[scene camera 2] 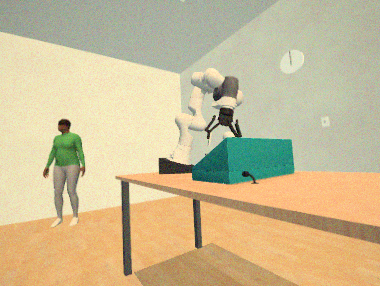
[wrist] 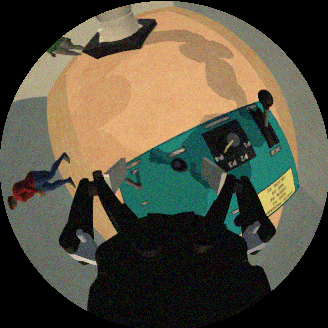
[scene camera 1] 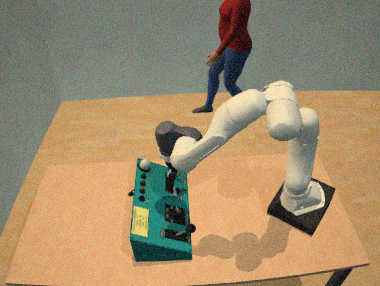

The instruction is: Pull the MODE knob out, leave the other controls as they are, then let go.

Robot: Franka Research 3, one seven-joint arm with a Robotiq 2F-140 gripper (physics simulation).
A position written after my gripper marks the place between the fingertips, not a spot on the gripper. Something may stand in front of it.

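Note:
There's a teal control panel (scene camera 1: 152,229) here, and you'd also find the panel in the wrist view (wrist: 265,158) and in scene camera 2 (scene camera 2: 234,160). My gripper (wrist: 163,165) is visible too.

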